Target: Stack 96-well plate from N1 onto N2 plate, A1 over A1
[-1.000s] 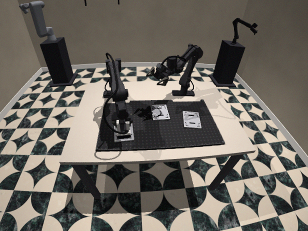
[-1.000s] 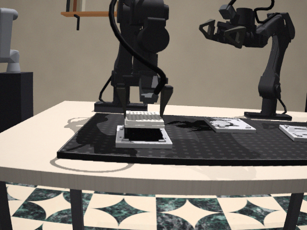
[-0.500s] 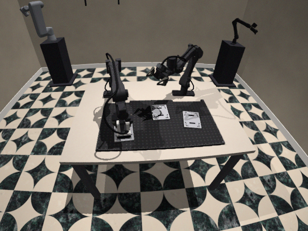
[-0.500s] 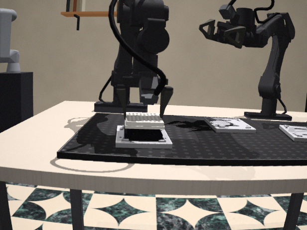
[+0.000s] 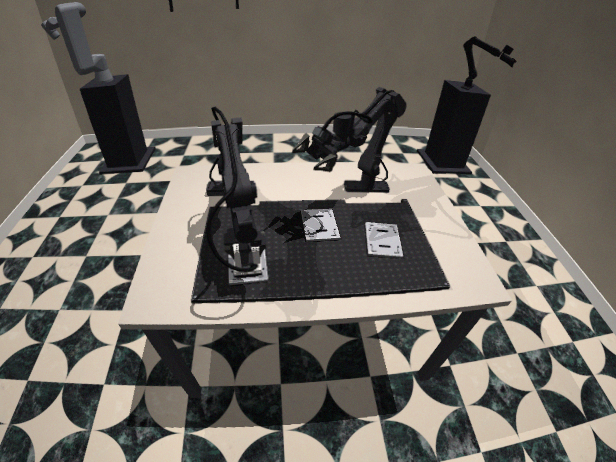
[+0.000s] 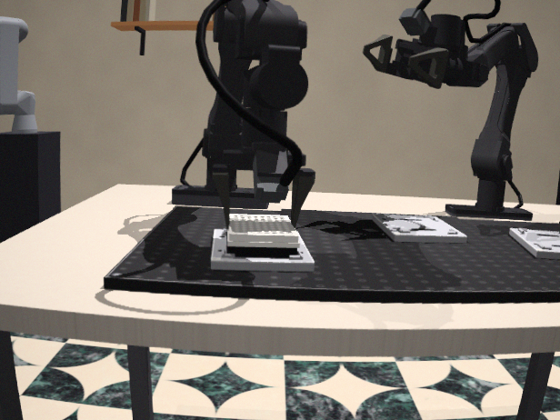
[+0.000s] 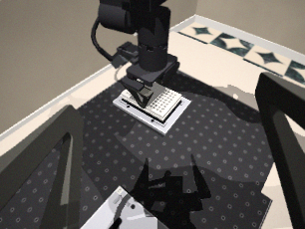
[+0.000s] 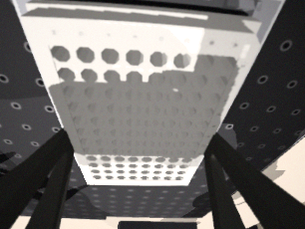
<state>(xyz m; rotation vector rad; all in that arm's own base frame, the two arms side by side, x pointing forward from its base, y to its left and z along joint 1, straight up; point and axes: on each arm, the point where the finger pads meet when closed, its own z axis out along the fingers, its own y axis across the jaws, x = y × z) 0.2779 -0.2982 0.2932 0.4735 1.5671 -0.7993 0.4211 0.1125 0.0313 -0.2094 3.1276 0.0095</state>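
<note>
The white 96-well plate is 10 mm below my right hand. The rest, counted from my right hand: black 96-well plate 20 mm below.
</note>
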